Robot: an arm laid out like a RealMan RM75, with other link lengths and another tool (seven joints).
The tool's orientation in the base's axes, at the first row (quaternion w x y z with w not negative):
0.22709 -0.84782 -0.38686 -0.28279
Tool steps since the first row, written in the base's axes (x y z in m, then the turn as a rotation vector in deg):
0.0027 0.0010 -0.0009 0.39 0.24 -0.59
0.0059 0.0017 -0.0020 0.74 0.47 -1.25
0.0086 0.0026 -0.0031 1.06 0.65 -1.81
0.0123 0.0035 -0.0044 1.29 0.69 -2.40
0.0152 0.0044 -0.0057 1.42 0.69 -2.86
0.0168 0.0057 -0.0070 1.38 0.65 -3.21
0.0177 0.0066 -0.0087 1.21 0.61 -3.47
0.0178 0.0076 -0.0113 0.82 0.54 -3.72
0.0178 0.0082 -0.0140 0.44 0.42 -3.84
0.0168 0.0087 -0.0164 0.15 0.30 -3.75
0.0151 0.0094 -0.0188 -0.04 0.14 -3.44
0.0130 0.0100 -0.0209 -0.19 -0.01 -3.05
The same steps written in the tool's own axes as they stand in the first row. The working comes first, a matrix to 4 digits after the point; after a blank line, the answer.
The tool's axes in the first row as the columns of a matrix, in the base's axes (used below as rounded here):
0.5407 0.7844 0.3038
0.5275 -0.5975 0.6039
0.6552 -0.1663 -0.7369

0.0014 0.0017 0.0021 -0.05 0.26 0.70
0.0028 0.0039 0.0043 -0.17 0.51 1.43
0.0040 0.0057 0.0065 -0.27 0.74 2.05
0.0056 0.0083 0.0091 -0.51 1.00 2.58
0.0068 0.0102 0.0115 -0.74 1.18 2.96
0.0075 0.0109 0.0137 -1.01 1.23 3.18
0.0074 0.0114 0.0158 -1.30 1.16 3.29
0.0062 0.0113 0.0183 -1.71 0.94 3.32
0.0048 0.0114 0.0207 -2.06 0.73 3.22
0.0029 0.0107 0.0224 -2.22 0.56 2.99
0.0008 0.0094 0.0241 -2.20 0.46 2.61
-0.0014 0.0077 0.0254 -2.11 0.36 2.18

